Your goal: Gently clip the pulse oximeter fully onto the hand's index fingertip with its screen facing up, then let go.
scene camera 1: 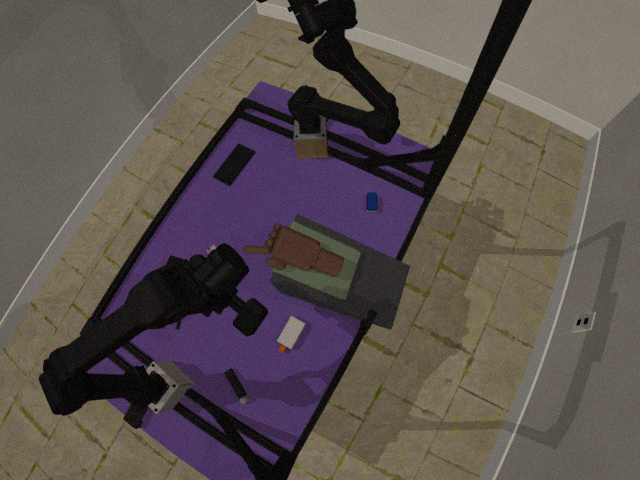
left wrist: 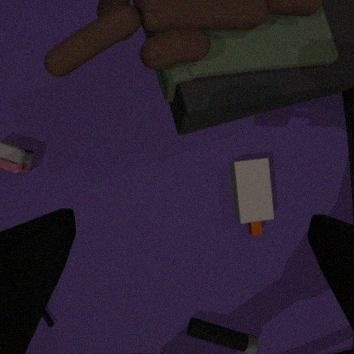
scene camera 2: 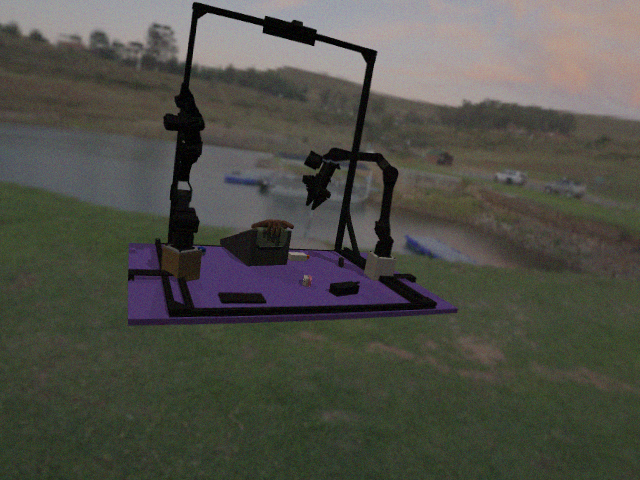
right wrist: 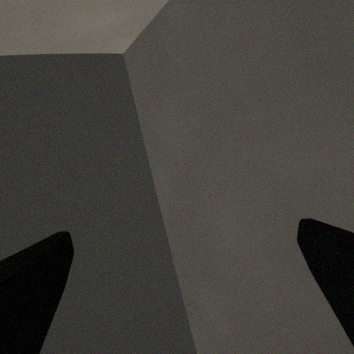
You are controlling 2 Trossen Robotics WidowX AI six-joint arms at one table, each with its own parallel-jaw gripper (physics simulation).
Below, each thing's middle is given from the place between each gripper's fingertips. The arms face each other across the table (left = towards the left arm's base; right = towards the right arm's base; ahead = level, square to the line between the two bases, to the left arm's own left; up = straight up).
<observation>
Right now my left hand is 110 mm to the left of the index finger (left wrist: pixel 106 30), 70 mm above it and 40 mm short of it. Also, from my left hand: white box with orange end (left wrist: pixel 250 179) 250 mm below, 100 mm behind, 30 mm to the left.
The index finger is 480 mm to the left of my right hand, 450 mm below it and 150 mm behind it. The rest, counted from my right hand: white box with orange end: 630 mm to the left, 630 mm below, 300 mm behind.
</observation>
